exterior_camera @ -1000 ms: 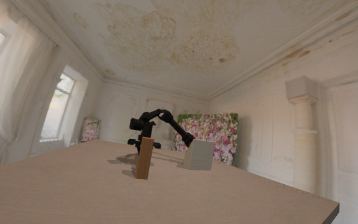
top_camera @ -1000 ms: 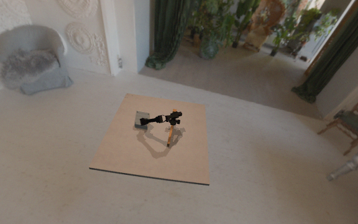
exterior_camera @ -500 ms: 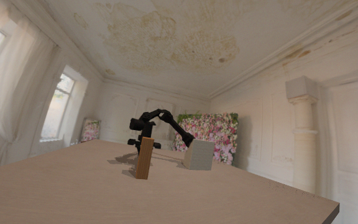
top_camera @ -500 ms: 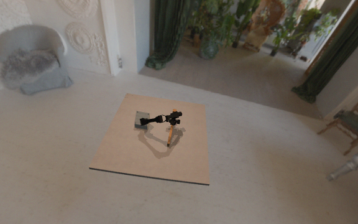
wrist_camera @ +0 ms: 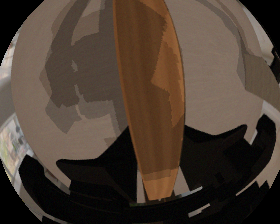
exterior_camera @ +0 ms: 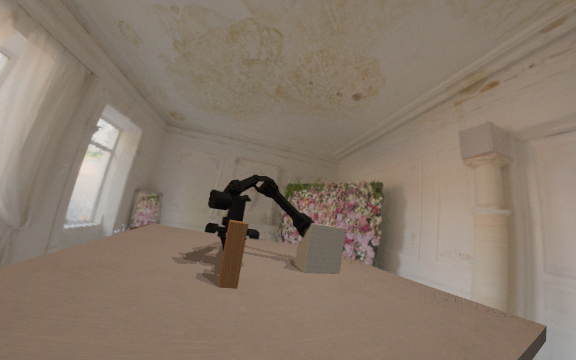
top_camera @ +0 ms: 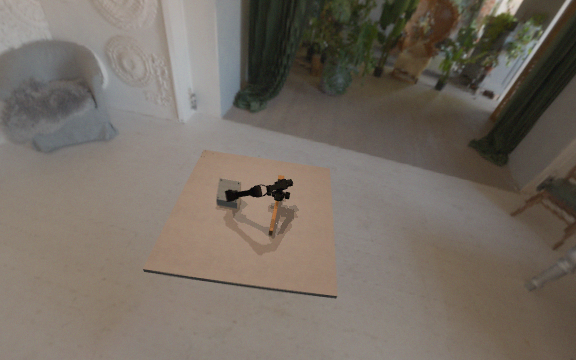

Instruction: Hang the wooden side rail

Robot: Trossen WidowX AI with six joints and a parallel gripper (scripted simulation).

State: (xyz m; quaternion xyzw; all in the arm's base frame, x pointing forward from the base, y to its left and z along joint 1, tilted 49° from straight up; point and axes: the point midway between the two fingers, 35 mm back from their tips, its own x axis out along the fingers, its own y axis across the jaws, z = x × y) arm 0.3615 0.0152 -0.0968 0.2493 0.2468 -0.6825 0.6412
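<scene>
The wooden headboard post lies 14 cm to the left of my gripper tip and 4 cm above it.
</scene>
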